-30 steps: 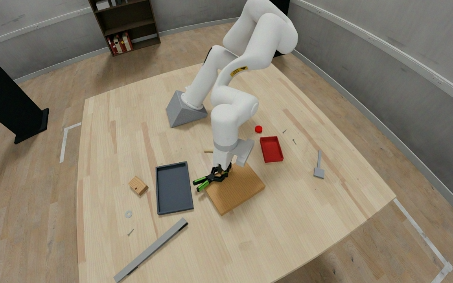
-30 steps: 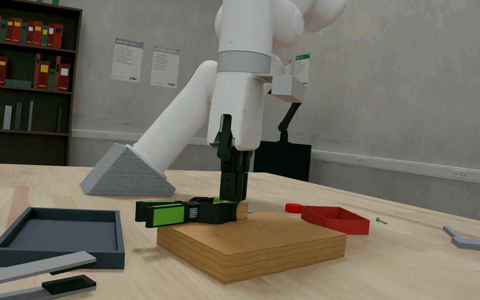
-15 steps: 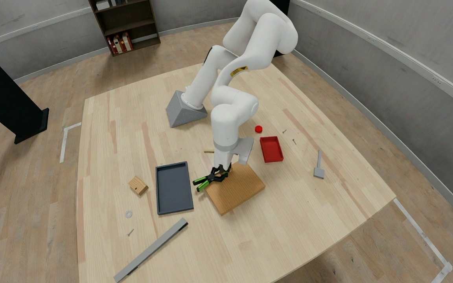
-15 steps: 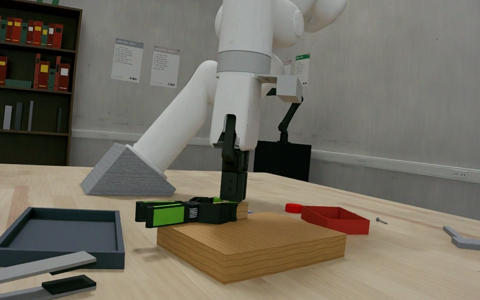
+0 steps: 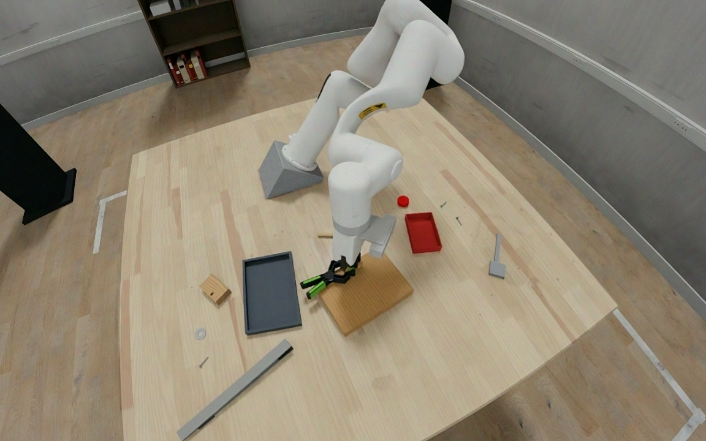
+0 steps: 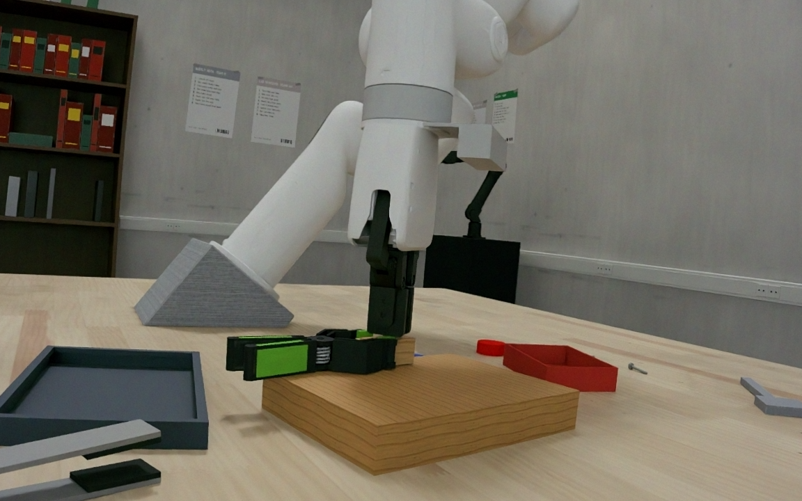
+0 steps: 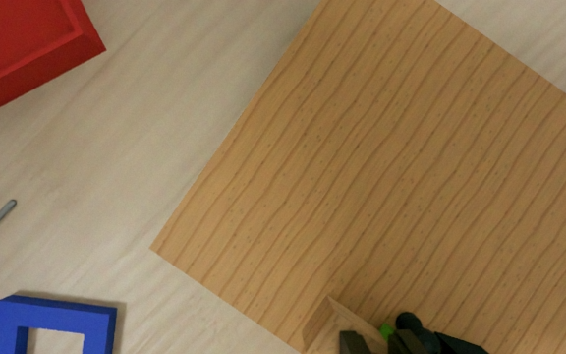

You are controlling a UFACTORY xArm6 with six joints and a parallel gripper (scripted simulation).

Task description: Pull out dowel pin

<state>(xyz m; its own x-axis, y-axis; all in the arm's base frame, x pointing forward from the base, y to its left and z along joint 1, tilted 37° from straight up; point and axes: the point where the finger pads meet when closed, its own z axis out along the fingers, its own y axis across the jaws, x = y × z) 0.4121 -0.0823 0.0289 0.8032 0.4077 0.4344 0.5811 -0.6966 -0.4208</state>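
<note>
Now: hand 2 cm above the dowel pin. Round my hand: loose dowel (13 cm behind, 7 cm below, 1 cm to the left); bench board (6 cm below, 6 cm ahead, 1 cm to the right); small wooden block (4 cm below).
</note>
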